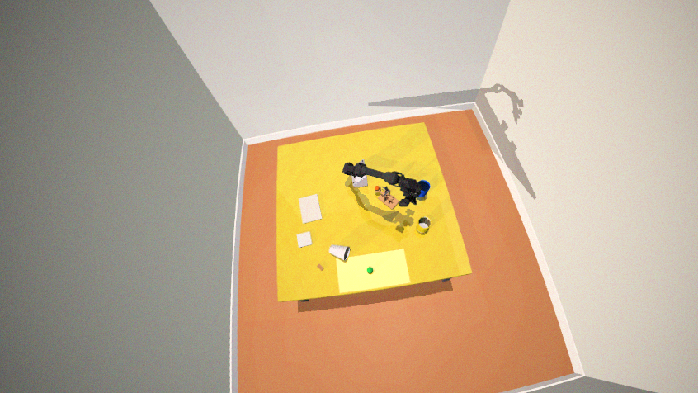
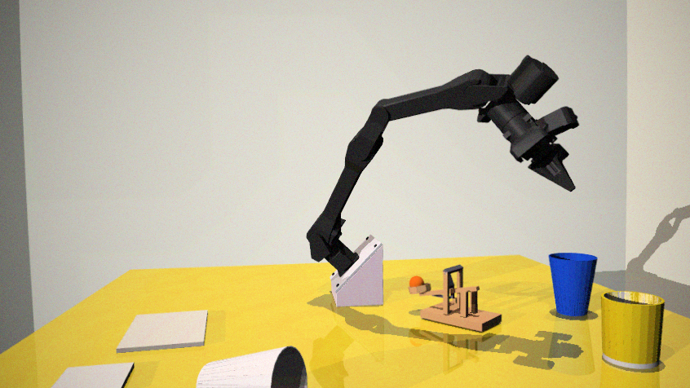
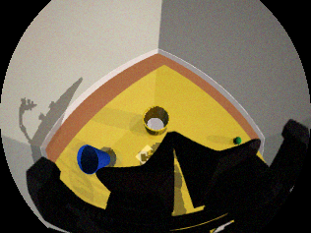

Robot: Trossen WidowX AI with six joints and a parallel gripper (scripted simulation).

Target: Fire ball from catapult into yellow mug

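The orange ball is 260 mm behind my gripper tip, 210 mm to the right of it and 210 mm below it. From my gripper tip the other things lie so: green ball 330 mm to the right, 310 mm ahead, 250 mm below; then blue cup 240 mm below, 200 mm behind, 110 mm to the left; then yellow mug 240 mm below, 70 mm to the left, 60 mm ahead.
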